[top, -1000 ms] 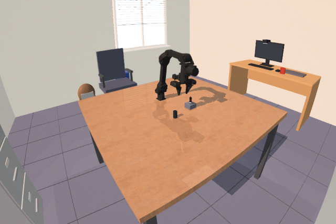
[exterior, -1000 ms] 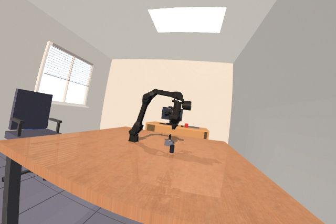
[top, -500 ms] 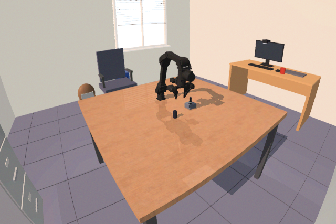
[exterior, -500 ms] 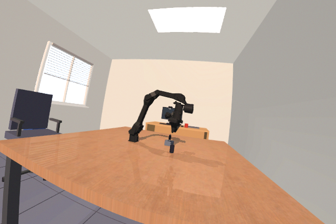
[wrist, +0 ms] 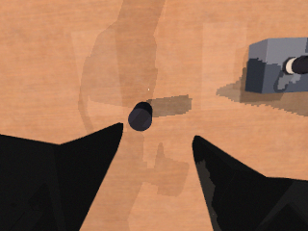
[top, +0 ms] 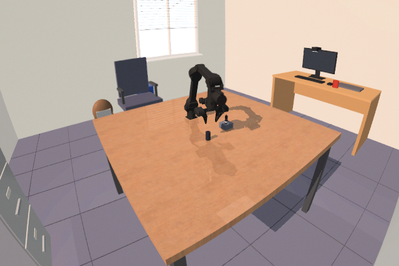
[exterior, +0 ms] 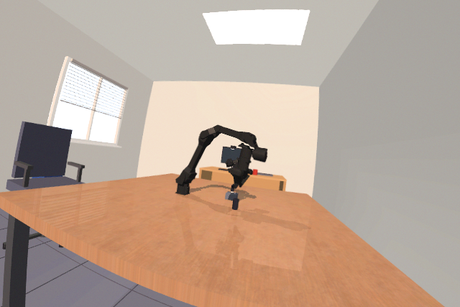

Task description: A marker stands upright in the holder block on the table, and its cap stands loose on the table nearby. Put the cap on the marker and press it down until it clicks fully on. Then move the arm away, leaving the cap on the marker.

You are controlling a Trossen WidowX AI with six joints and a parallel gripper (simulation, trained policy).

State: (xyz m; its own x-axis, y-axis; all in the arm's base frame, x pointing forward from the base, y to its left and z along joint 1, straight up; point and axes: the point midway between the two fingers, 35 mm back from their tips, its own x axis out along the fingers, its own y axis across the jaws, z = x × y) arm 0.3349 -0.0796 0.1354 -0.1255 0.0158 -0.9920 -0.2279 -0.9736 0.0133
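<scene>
The dark cap lies 80 mm below my gripper tip and 20 mm to the right of it. The rest, counted from my gripper tip: grey holder block 170 mm to the left, 80 mm below, 50 mm behind.
</scene>
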